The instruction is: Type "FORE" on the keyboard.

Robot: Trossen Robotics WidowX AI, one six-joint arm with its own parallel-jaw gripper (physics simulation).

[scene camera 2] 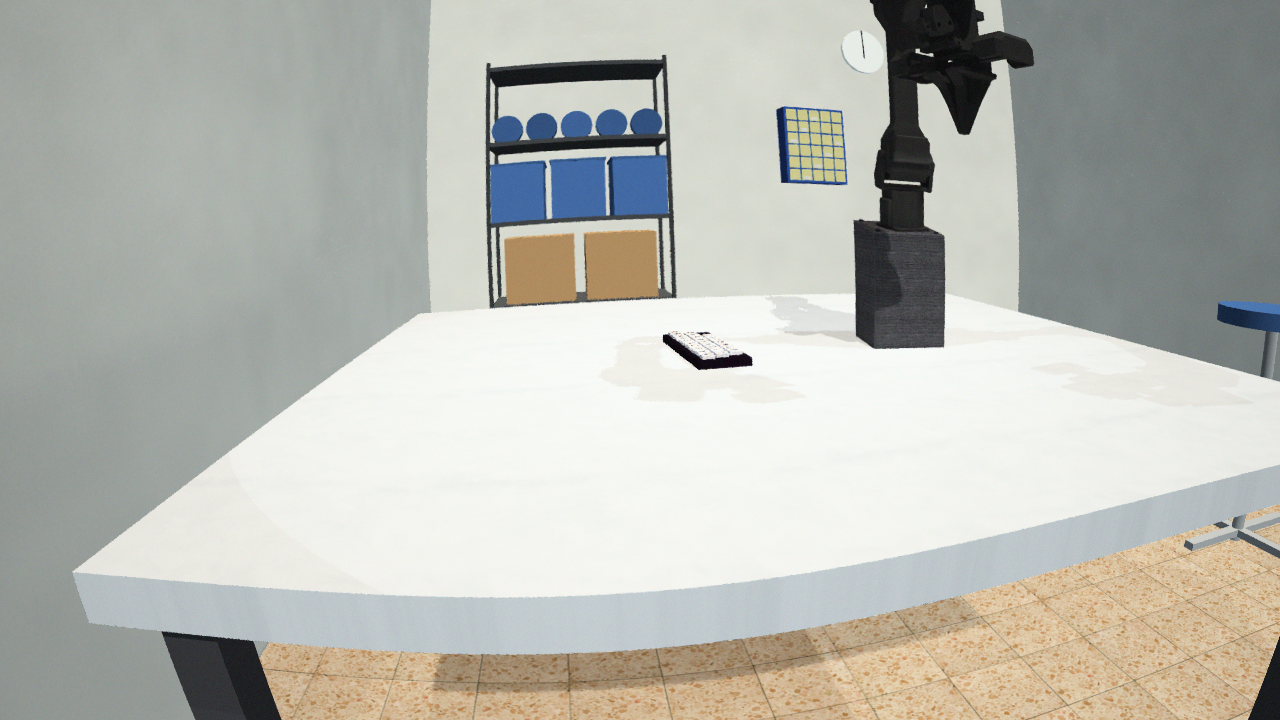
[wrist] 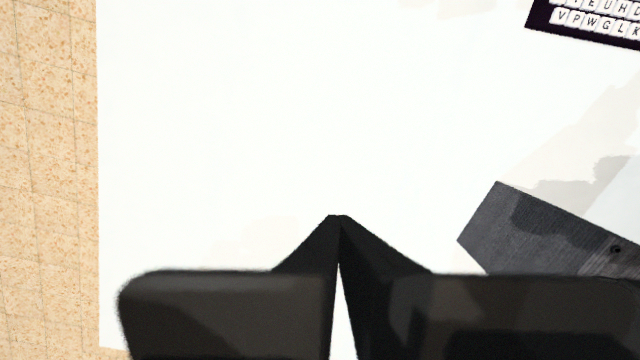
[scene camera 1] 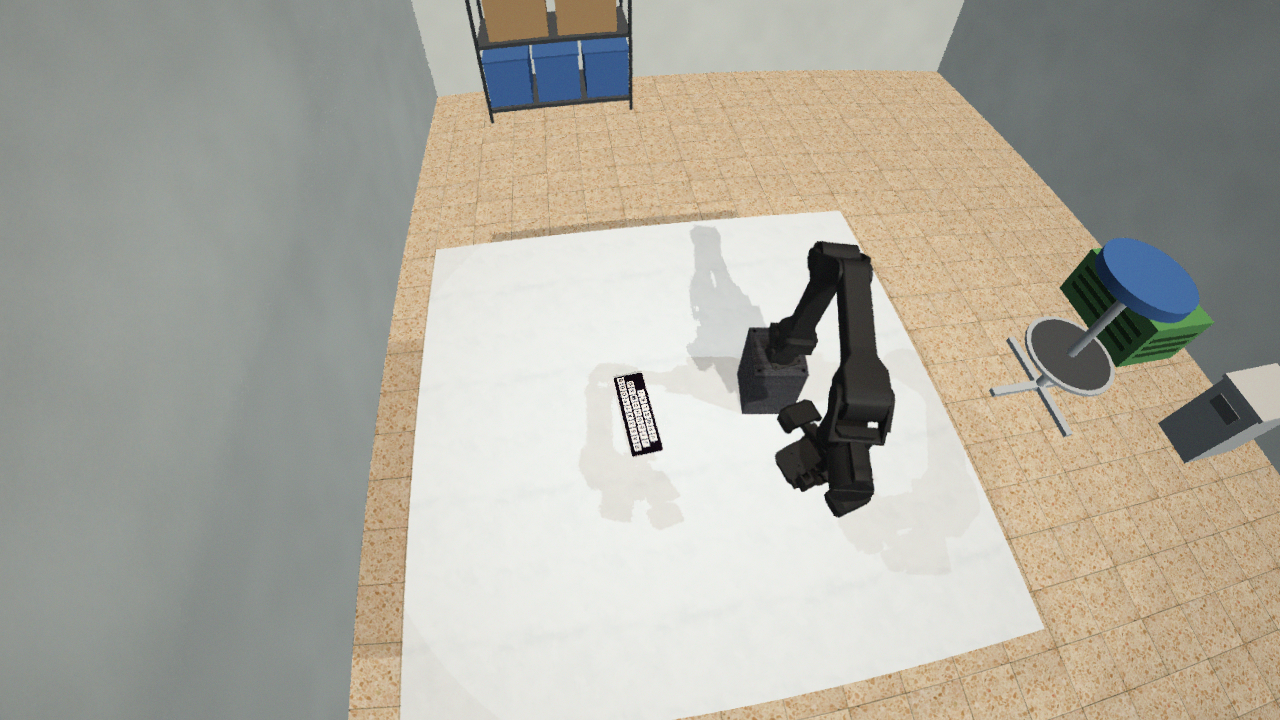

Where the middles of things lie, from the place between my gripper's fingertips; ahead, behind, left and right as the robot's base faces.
Right now my hand is 350 mm to the left of the keyboard point(scene camera 1: 639, 384), 280 mm above it and 200 mm short of it.
